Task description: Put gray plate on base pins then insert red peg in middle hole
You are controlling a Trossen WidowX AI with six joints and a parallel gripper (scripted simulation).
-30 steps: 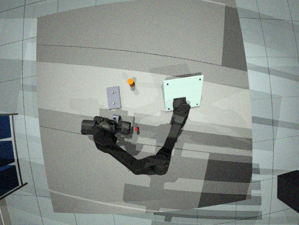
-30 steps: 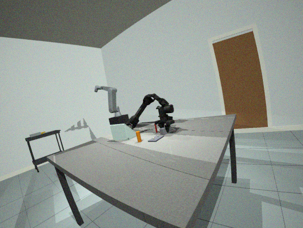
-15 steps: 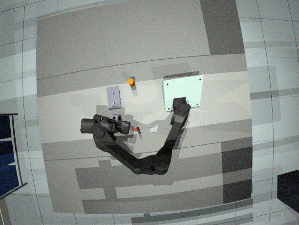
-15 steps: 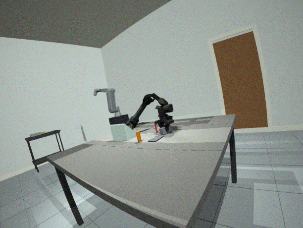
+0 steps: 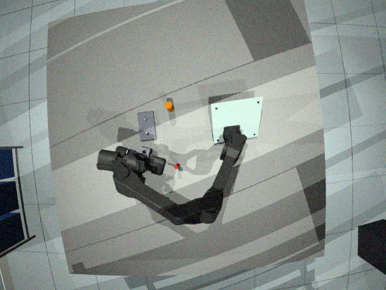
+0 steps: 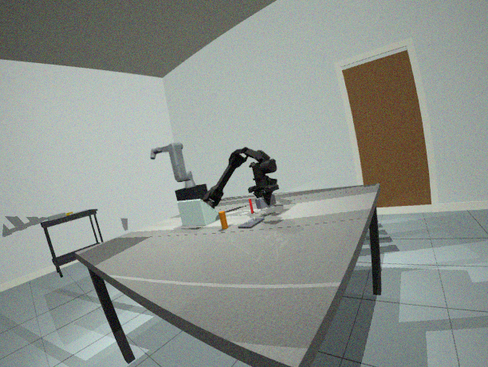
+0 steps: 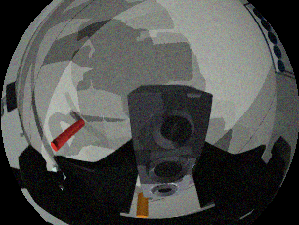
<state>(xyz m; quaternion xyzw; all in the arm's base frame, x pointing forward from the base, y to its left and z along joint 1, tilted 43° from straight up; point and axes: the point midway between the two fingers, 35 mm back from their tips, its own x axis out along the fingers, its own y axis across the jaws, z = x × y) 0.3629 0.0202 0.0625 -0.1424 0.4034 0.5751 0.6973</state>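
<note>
Right now the base is 14 cm to the right of my gripper tip, 4 cm below it and 2 cm behind it. The rest, counted from my gripper tip: red peg (12 cm behind, 5 cm to the left, 1 cm below); then gray plate (3 cm above); then orange cylinder (20 cm to the right, 13 cm behind, 1 cm below).
</note>
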